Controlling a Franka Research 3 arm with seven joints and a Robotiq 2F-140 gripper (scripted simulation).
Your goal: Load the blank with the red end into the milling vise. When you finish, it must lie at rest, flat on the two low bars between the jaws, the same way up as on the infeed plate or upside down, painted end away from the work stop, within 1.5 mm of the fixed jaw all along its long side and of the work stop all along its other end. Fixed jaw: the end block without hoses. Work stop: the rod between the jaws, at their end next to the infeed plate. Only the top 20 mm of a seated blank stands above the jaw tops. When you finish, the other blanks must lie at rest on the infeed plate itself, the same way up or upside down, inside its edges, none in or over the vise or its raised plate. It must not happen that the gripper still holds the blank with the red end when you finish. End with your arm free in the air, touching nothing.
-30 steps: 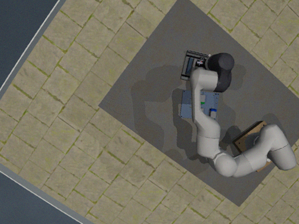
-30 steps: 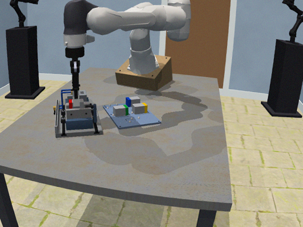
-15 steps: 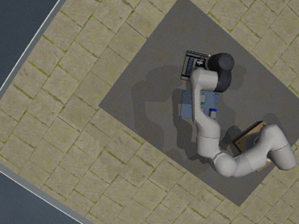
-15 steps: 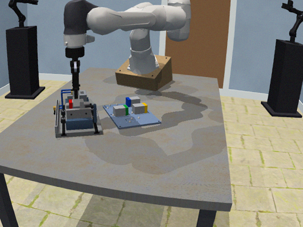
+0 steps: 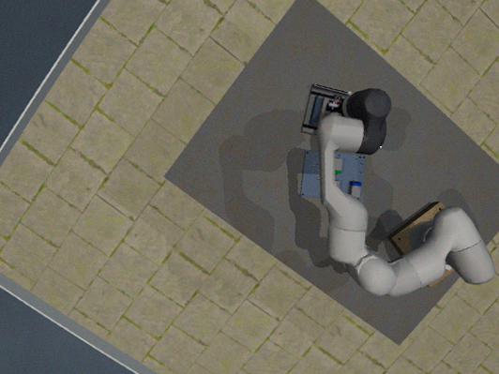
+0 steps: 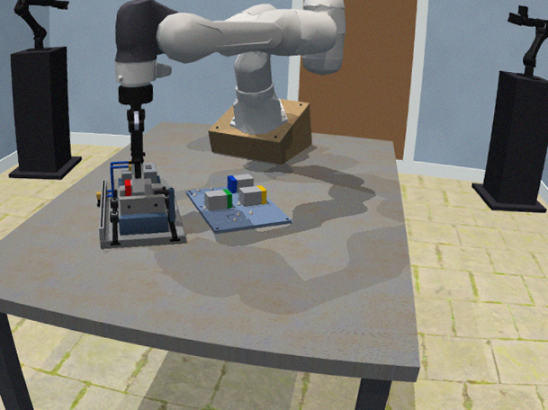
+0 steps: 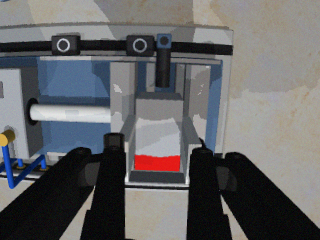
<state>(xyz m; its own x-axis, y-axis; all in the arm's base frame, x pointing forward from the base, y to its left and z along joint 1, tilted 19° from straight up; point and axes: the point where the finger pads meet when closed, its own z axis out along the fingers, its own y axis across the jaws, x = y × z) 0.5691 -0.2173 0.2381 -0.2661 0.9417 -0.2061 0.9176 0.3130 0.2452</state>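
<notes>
The work stop rod lies 5 cm to the left of my hand, 5 cm below it and 1 cm behind it. The rest, counted from my hand: green blank 17 cm to the left, 14 cm behind, 11 cm below; then hosed block 16 cm behind, 6 cm below, 4 cm to the right; then red-ended blank 4 cm below.
</notes>
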